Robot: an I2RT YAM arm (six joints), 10 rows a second.
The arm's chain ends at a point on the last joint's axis. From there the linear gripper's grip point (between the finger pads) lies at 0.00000 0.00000 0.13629 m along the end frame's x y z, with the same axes.
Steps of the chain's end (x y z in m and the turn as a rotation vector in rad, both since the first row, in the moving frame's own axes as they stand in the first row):
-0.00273, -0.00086, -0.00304, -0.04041, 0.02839, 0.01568
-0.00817, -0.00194, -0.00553, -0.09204, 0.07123, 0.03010
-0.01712, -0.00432, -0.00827, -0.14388, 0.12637, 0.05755
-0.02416, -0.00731, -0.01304, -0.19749, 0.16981, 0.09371
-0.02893, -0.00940, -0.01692, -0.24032, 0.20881, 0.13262
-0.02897, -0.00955, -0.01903, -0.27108, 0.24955, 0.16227
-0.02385, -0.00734, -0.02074, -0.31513, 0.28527, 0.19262
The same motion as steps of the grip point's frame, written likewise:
0.00109, 0.00468, -0.00321, -0.04041, 0.02839, 0.01568
0.00133, 0.01072, -0.00645, -0.09204, 0.07123, 0.03010
-0.00057, 0.01565, -0.01076, -0.14388, 0.12637, 0.05755
-0.00256, 0.02034, -0.01763, -0.19749, 0.16981, 0.09371
-0.00318, 0.02458, -0.02376, -0.24032, 0.20881, 0.13262
0.00117, 0.02913, -0.02816, -0.27108, 0.24955, 0.16227
0.00957, 0.03774, -0.03283, -0.31513, 0.28527, 0.19262

